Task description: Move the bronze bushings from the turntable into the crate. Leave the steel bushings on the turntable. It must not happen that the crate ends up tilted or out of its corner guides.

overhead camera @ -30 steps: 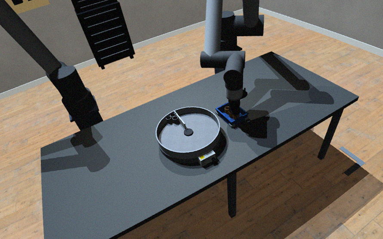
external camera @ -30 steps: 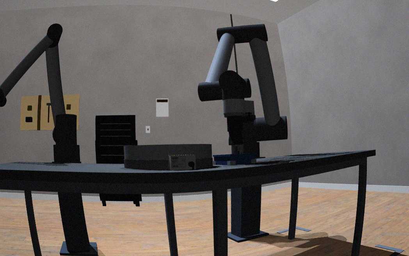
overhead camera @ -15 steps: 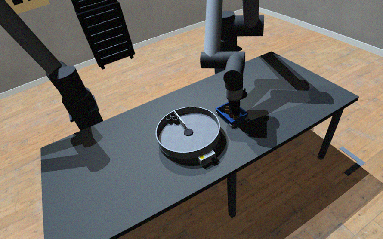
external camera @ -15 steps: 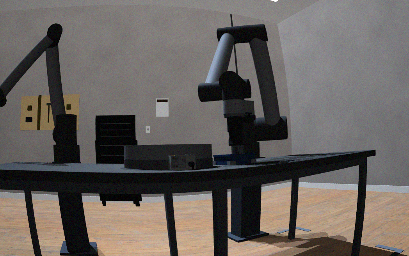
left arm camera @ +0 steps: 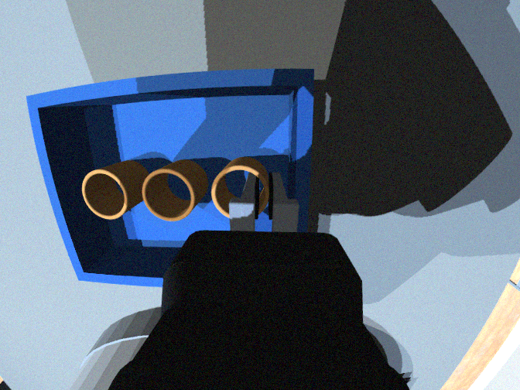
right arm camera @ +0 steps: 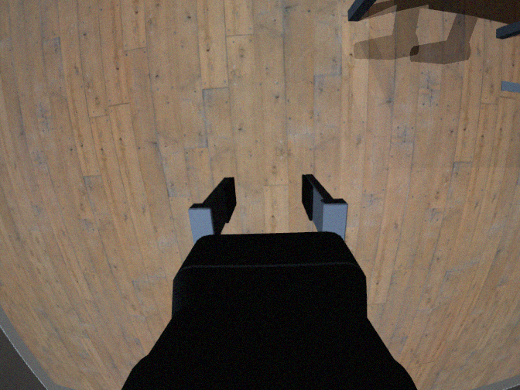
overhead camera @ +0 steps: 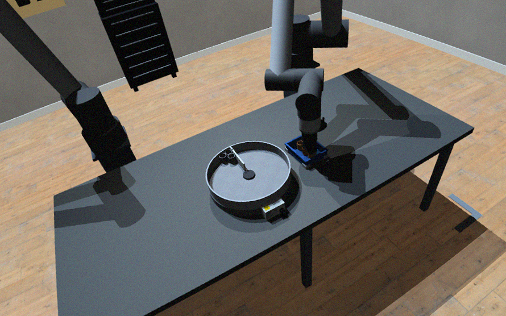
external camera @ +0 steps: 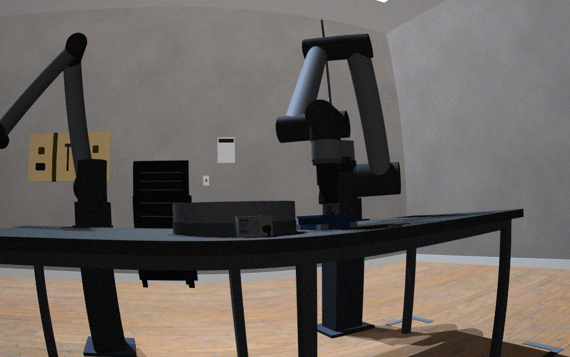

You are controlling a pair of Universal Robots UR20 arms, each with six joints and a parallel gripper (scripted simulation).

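The blue crate lies 7 cm behind my left hand and 2 cm below it.
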